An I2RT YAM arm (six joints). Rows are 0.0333 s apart.
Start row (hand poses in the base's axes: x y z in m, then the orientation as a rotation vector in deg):
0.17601 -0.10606 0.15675 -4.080 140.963 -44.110
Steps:
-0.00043 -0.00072 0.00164 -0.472 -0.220 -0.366
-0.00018 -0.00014 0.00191 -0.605 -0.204 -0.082
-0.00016 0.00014 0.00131 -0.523 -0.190 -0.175
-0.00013 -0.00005 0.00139 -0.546 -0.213 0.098
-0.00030 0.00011 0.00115 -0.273 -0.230 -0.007
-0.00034 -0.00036 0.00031 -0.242 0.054 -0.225
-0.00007 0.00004 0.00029 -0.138 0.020 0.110
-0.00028 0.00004 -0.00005 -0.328 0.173 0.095
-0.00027 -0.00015 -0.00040 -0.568 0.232 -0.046
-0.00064 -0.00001 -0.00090 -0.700 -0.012 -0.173
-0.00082 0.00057 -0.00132 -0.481 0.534 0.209
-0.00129 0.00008 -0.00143 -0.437 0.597 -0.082
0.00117 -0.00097 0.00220 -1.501 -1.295 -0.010
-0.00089 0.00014 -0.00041 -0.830 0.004 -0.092
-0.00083 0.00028 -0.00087 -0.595 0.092 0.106
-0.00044 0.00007 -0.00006 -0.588 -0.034 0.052
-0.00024 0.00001 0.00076 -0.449 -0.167 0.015
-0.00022 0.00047 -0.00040 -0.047 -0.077 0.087
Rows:
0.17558 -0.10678 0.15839 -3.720 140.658 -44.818
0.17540 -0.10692 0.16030 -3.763 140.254 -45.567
0.17524 -0.10678 0.16161 -3.668 139.912 -46.256
0.17511 -0.10683 0.16300 -3.903 139.477 -46.849
0.17481 -0.10672 0.16415 -3.900 139.156 -47.150
0.17447 -0.10708 0.16446 -3.743 139.160 -47.553
0.17440 -0.10704 0.16475 -3.937 139.099 -47.676
0.17412 -0.10700 0.16470 -4.251 139.107 -48.061
0.17385 -0.10715 0.16430 -4.512 139.104 -48.810
0.17321 -0.10716 0.16340 -4.561 138.845 -49.738
0.17239 -0.10659 0.16208 -5.236 139.089 -50.316
0.17110 -0.10651 0.16065 -5.575 139.478 -50.980
0.17227 -0.10748 0.16285 -5.506 137.641 -52.607
0.17138 -0.10734 0.16244 -5.711 137.302 -53.652
0.17055 -0.10706 0.16157 -6.106 137.092 -54.336
0.17011 -0.10699 0.16151 -6.371 136.781 -55.015
0.16987 -0.10698 0.16227 -6.473 136.420 -55.521
0.16965 -0.10651 0.16187 -6.554 136.304 -55.525

